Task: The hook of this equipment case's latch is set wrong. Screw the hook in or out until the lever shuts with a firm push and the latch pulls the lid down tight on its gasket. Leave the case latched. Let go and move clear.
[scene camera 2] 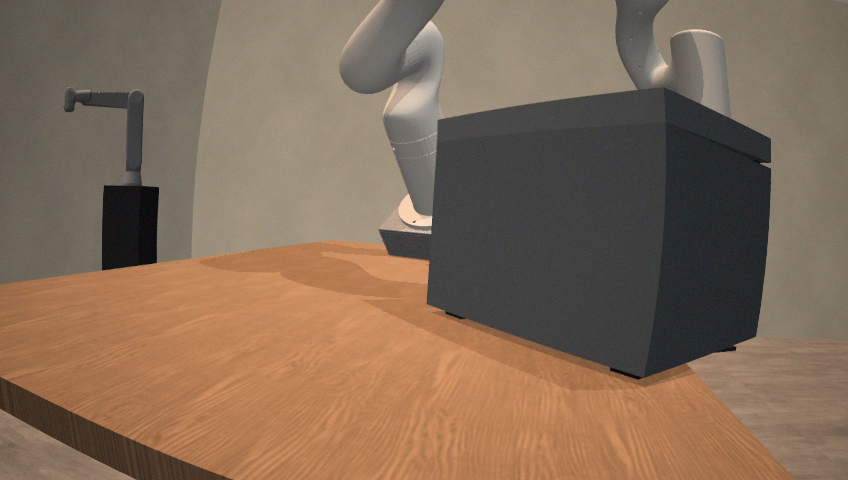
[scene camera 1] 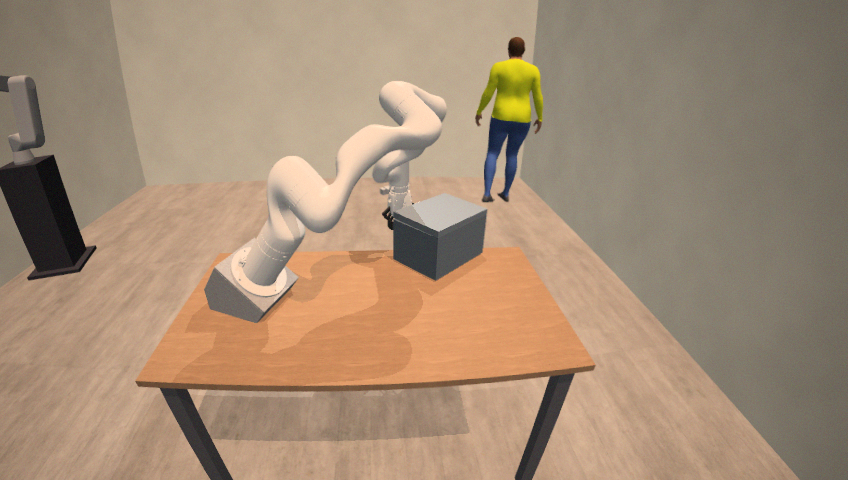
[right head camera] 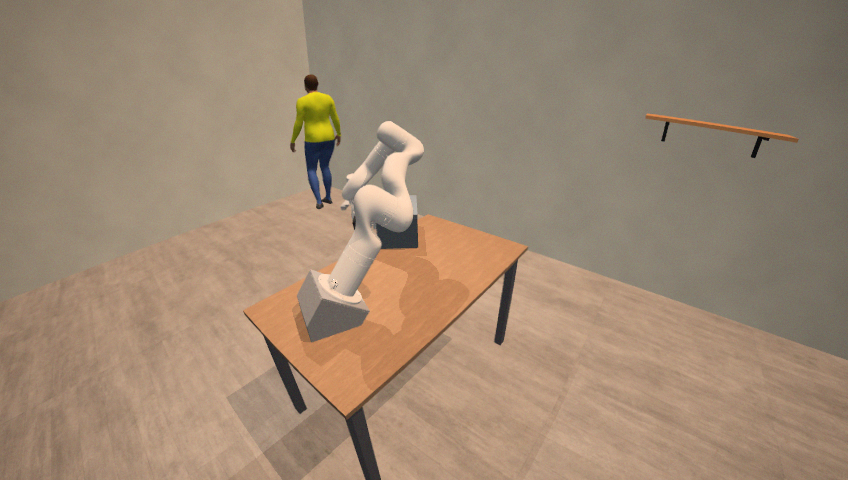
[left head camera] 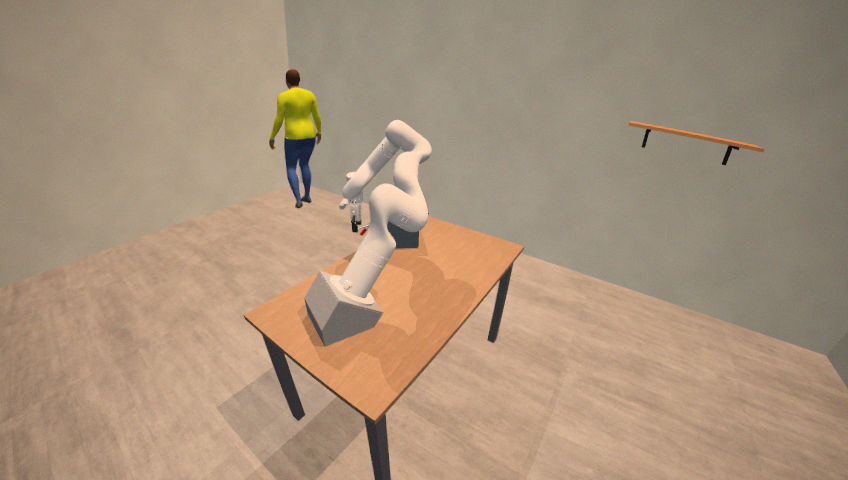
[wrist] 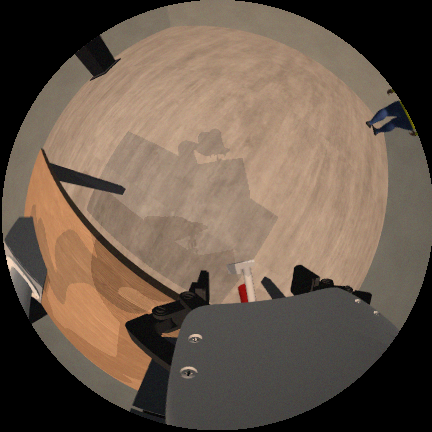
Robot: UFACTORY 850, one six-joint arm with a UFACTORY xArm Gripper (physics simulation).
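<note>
The equipment case (left head camera: 407,239) (right head camera: 399,237) (scene camera 1: 416,245) (scene camera 2: 547,237) is a dark grey box on the table. Its lid (scene camera 1: 446,209) (scene camera 2: 553,118) is on, with a thin gap under its edge at the far right in scene camera 2. The red latch lever (left head camera: 363,231) (wrist: 243,293) sticks out from the case's side. The pale T-shaped hook (wrist: 249,282) stands out beside it. My gripper (left head camera: 355,226) (scene camera 1: 389,220) (wrist: 252,282) is open and points down at the latch side. In the wrist view the hook shows between the fingers, not gripped. The latch's base is hidden.
The arm's grey wedge base (left head camera: 342,315) (scene camera 1: 243,291) stands on the wooden table (left head camera: 452,237) (scene camera 1: 487,333). A person in yellow (left head camera: 298,113) (scene camera 1: 514,89) stands on the floor beyond. Another arm on a black pedestal (scene camera 1: 44,214) (scene camera 2: 129,226) stands away from the table.
</note>
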